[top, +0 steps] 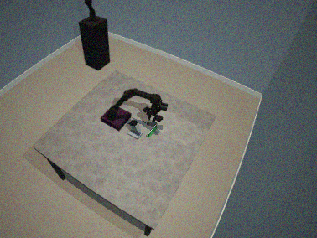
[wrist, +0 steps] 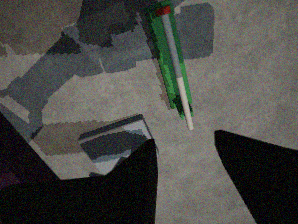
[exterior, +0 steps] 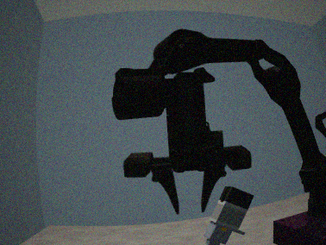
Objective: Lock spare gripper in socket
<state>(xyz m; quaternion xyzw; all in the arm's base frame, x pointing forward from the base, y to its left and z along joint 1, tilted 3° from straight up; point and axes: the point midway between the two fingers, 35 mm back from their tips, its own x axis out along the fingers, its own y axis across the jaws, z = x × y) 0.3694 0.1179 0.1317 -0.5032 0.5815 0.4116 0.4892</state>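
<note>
Now: the green bar 13 cm below my gripper tip, 2 cm ahead of it and 1 cm to the left of it. From my gripper tip the other things lie so: spare gripper (10 cm to the right, 10 cm behind, 3 cm below); then grey socket block (10 cm to the right, 10 cm below, 9 cm behind).
</note>
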